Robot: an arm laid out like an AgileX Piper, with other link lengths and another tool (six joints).
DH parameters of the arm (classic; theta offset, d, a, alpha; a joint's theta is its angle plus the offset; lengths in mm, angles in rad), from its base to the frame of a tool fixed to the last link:
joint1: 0 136.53 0 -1.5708
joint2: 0.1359 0 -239.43 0
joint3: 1.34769 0 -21.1 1.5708
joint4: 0 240.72 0 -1.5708
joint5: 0 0 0 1.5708
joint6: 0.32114 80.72 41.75 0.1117
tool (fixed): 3.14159 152.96 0 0
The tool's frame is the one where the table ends.
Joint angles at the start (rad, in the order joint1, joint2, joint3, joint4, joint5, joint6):
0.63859 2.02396 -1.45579 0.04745 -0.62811 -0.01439
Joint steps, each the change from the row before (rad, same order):
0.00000 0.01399 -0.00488 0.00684 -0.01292 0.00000
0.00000 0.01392 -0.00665 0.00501 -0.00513 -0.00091
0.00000 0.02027 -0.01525 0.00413 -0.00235 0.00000
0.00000 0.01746 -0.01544 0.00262 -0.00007 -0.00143
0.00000 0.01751 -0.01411 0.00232 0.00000 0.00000
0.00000 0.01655 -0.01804 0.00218 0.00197 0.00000
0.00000 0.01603 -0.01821 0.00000 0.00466 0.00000
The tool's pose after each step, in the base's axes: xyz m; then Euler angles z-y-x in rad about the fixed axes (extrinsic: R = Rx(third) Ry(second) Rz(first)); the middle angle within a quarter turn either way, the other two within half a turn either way. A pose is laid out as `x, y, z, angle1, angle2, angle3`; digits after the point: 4 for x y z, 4 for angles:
0.4831, 0.3471, 0.2293, -1.4010, 1.0593, -1.3434
0.4851, 0.3478, 0.2252, -1.3948, 1.0629, -1.3474
0.4881, 0.3495, 0.2206, -1.3871, 1.0659, -1.3529
0.4907, 0.3510, 0.2171, -1.3835, 1.0677, -1.3566
0.4932, 0.3526, 0.2130, -1.3760, 1.0697, -1.3635
0.4959, 0.3543, 0.2107, -1.3732, 1.0709, -1.3647
0.4984, 0.3563, 0.2081, -1.3688, 1.0710, -1.3698

